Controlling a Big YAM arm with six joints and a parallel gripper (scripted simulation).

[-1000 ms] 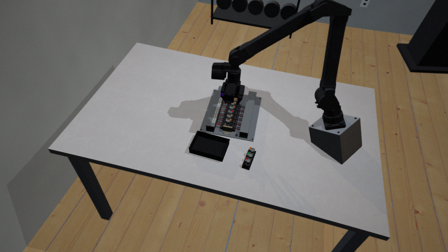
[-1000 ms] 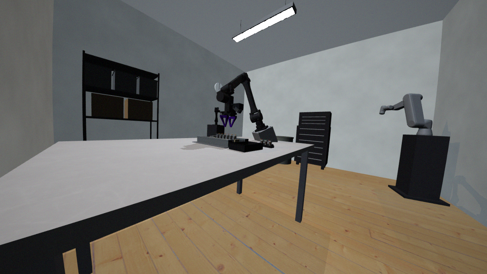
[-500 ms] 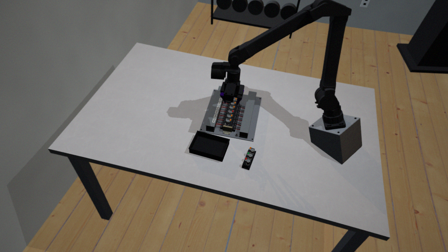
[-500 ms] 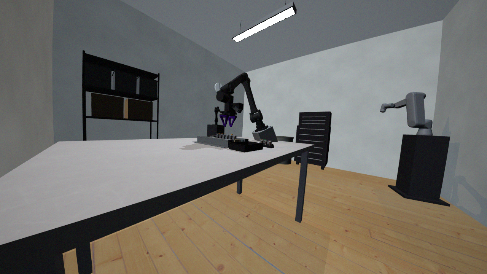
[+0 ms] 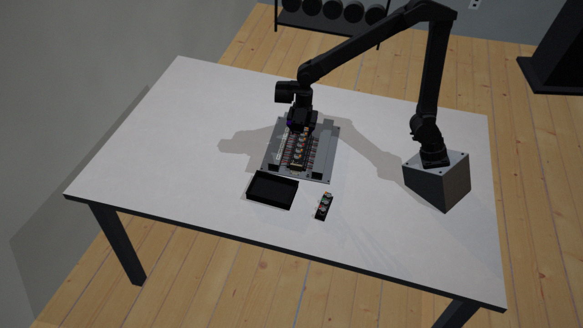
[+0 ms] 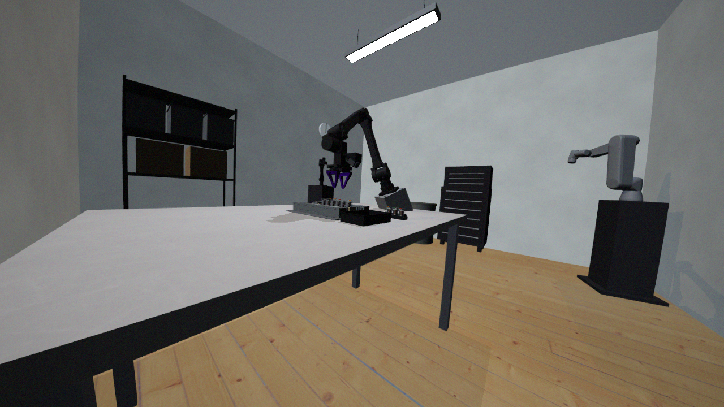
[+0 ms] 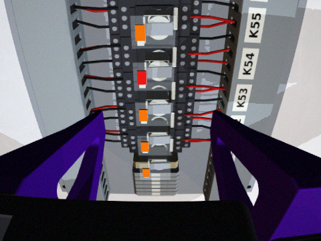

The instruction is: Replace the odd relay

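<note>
The grey panel is 13 cm below my hand, 5 cm to the right of it and 1 cm behind it.
</note>
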